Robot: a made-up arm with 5 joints.
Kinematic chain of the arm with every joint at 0, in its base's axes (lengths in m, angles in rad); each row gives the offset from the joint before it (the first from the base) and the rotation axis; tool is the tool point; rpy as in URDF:
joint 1: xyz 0 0 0.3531 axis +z
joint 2: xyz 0 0 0 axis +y
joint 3: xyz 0.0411 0 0.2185 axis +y
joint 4: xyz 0.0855 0 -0.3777 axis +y
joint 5: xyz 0.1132 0 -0.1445 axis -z
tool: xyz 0 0 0 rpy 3.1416 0 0
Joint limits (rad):
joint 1: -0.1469..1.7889
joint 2: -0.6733..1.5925
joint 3: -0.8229..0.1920
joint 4: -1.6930..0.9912
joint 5: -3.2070..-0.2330
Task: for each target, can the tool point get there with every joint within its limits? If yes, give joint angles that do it. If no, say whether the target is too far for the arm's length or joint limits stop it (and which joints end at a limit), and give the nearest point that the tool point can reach.
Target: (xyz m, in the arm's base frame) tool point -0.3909 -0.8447 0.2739
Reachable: no: too far | nearest point -0.1483 -0.3204 0.2907 | short by 0.578 m
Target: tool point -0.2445 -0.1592 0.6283
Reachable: no: joint limits stop it (at a limit: joint 2, joint 3, joint 4) | nearest point -0.2741 -0.1785 0.3982 | short by 0.233 m
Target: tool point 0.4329 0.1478 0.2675
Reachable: yes | joints 0.3291 0.3580 -0.5983 -1.0608 -2.6568
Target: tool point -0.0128 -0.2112 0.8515
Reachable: no: joint limits stop it (at a limit: joint 1, joint 2, joint 3, joint 4) | nearest point 0.1572 -0.0233 0.7456 | short by 0.275 m
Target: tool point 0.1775 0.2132 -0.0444
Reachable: yes | joints 0.8765 0.7055 -0.4792 -0.1766 -0.7311
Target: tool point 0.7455 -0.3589 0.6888
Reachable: no: too far | nearest point 0.5103 -0.0755 0.5723 | short by 0.386 m
